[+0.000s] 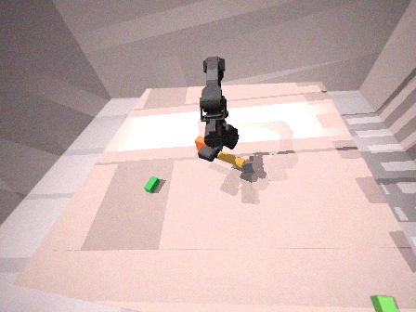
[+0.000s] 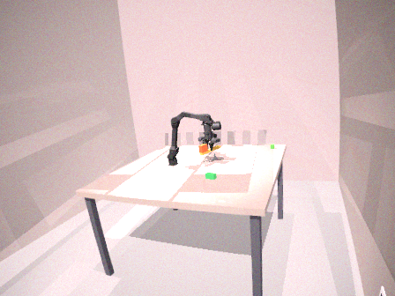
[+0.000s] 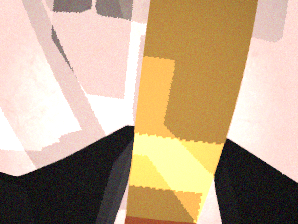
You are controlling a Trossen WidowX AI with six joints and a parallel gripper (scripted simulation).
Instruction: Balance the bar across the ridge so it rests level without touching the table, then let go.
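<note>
Now: gripper tip 13 cm to the right of the grey piece, 11 cm above it and 1 cm past it.
</note>
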